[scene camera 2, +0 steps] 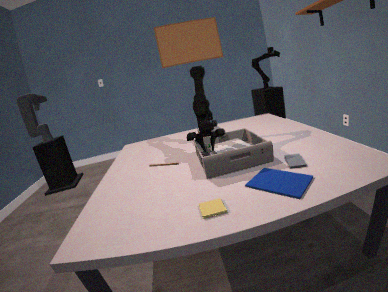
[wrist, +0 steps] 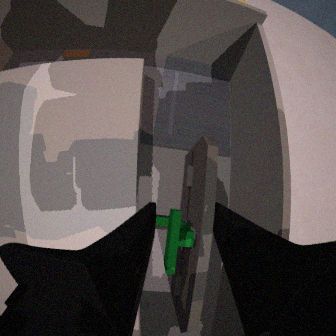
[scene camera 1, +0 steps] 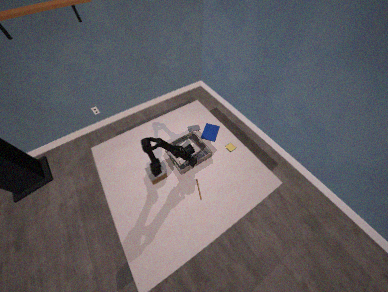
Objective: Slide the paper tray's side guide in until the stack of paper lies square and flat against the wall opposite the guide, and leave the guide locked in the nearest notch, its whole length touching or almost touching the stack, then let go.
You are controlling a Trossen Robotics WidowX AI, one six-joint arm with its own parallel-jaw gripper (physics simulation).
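Places are measured from the arm's base along level axes (x ahead, y left, z up), in metres.
Where they show: gripper, fingertip midpoint: (wrist: 183,208) (scene camera 1: 192,159); arm's base, origin of the base link: (scene camera 1: 156,171).
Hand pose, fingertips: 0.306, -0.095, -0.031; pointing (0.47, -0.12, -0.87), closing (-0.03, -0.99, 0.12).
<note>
Things, the pixels of their centre, and the offset from my fingertips, as dx, dy, dz. "pt": a spot on its surface instead.
- grey paper tray, body centre: (wrist: 49,164) (scene camera 2: 229,148) (scene camera 1: 187,151) +0.030, +0.095, -0.004
- white paper stack, body centre: (wrist: 35,191) (scene camera 2: 232,149) (scene camera 1: 184,151) +0.011, +0.119, -0.022
- dark side guide, surface spot: (wrist: 200,165) pt +0.025, -0.007, +0.018
- blue folder, body centre: (scene camera 2: 279,181) (scene camera 1: 210,132) +0.376, +0.137, -0.048
- yellow pad, body centre: (scene camera 2: 212,207) (scene camera 1: 230,147) +0.384, -0.131, -0.046
- small grey block, body centre: (scene camera 2: 294,160) (scene camera 1: 193,128) +0.280, +0.291, -0.047
- brown stick, body centre: (scene camera 2: 163,164) (scene camera 1: 198,189) -0.128, -0.225, -0.048
The grey paper tray (scene camera 1: 202,162) (scene camera 2: 240,159) (wrist: 257,140) stands on the table. The white paper stack (scene camera 2: 235,144) (wrist: 90,110) lies inside it, on the left in the wrist view. The dark side guide (wrist: 200,165) stands upright to the right of the stack, with a gap between its plate and the stack's edge. Its green latch (wrist: 172,240) sticks out on the stack's side. My gripper (scene camera 2: 209,150) (wrist: 183,208) is partly open, reaching down into the tray. Its fingertips are either side of the guide and latch, the right one very close to the plate. The fingers hide part of the guide's surroundings.
A blue folder (scene camera 1: 210,132) (scene camera 2: 281,182), a yellow pad (scene camera 1: 230,147) (scene camera 2: 213,208) and a small grey block (scene camera 1: 194,128) (scene camera 2: 295,160) lie beyond the tray. A brown stick (scene camera 1: 199,189) (scene camera 2: 164,164) lies beside it. The tray's walls surround the fingers.
</note>
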